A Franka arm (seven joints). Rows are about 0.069 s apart.
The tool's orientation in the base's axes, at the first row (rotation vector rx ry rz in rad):
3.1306, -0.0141, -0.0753
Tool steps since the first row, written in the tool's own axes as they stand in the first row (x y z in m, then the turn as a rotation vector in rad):
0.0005, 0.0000, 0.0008, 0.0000, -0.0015, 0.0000
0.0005, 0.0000, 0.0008, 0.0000, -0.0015, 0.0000
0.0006, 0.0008, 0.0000, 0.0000, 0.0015, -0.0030
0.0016, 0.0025, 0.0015, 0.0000, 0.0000, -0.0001
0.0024, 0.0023, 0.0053, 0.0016, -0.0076, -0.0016
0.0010, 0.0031, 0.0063, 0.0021, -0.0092, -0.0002
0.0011, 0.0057, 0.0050, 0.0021, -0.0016, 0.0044
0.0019, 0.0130, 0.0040, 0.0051, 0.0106, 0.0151
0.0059, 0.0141, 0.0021, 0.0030, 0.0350, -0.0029
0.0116, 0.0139, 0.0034, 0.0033, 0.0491, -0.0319
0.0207, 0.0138, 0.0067, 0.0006, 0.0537, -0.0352
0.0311, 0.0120, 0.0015, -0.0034, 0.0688, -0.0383
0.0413, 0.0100, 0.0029, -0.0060, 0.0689, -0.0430
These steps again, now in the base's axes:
0.0005, 0.0000, -0.0008, 0.0000, 0.0015, 0.0000
0.0005, 0.0000, -0.0008, 0.0000, 0.0015, 0.0000
0.0006, -0.0008, 0.0000, 0.0001, -0.0015, 0.0030
0.0015, -0.0025, -0.0015, 0.0000, 0.0000, 0.0001
0.0021, -0.0024, -0.0054, 0.0017, 0.0076, 0.0014
0.0007, -0.0032, -0.0063, 0.0022, 0.0092, 0.0000
0.0008, -0.0058, -0.0050, 0.0019, 0.0015, -0.0045
0.0016, -0.0131, -0.0040, 0.0043, -0.0108, -0.0152
0.0057, -0.0142, -0.0022, 0.0028, -0.0350, 0.0031
0.0113, -0.0140, -0.0038, 0.0044, -0.0488, 0.0322
0.0202, -0.0141, -0.0075, 0.0018, -0.0534, 0.0357
0.0309, -0.0123, -0.0029, -0.0022, -0.0684, 0.0391
0.0410, -0.0104, -0.0048, -0.0045, -0.0684, 0.0439

